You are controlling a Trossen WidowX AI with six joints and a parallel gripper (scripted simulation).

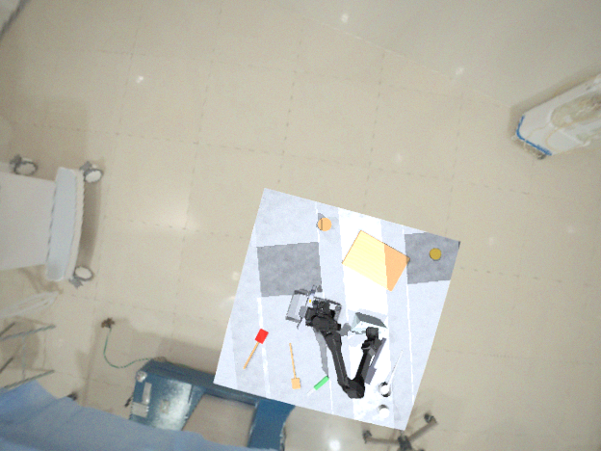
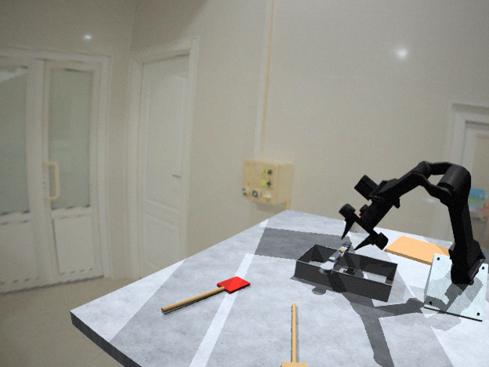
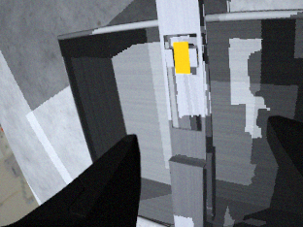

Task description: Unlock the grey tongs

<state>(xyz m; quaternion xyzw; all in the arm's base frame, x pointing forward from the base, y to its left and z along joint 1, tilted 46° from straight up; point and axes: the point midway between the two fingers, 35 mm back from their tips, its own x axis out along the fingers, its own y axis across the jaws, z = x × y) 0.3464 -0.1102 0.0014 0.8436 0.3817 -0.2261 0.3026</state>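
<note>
My gripper tip is now 2 cm short of the yellow lock piece, 3 cm to the left of it and 3 cm above it. The rest, counted from my gripper tip: red spatula (31 cm ahead, 33 cm to the left, 9 cm below); then wooden board (36 cm behind, 31 cm to the right, 9 cm below); then grey roasting tin (2 cm behind, 5 cm to the left, 7 cm below).
</note>
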